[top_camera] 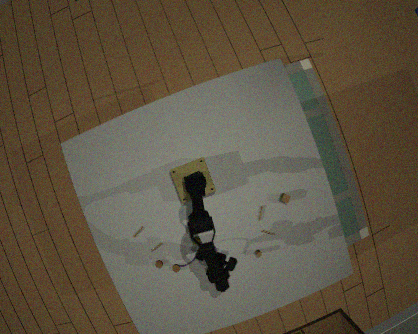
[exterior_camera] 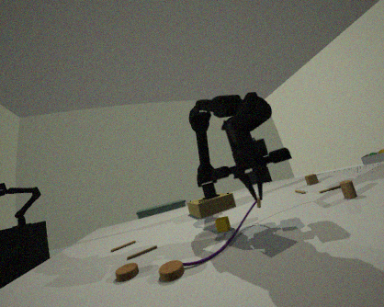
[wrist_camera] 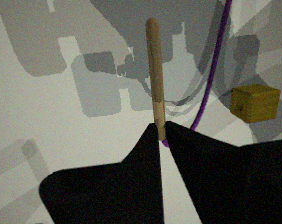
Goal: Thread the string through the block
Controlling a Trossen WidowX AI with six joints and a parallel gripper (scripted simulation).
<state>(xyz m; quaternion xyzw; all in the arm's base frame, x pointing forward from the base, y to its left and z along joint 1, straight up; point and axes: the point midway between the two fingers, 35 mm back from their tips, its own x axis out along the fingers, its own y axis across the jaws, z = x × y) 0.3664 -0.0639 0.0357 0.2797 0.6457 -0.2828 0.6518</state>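
My gripper tip is now 8 cm past the yellow block, 7 cm to the left of it and 4 cm above it. Round my gripper tip: wooden block: 43 cm to the left, 9 cm behind, 4 cm below; then wooden cylinder: 19 cm to the left, 11 cm ahead, 4 cm below.
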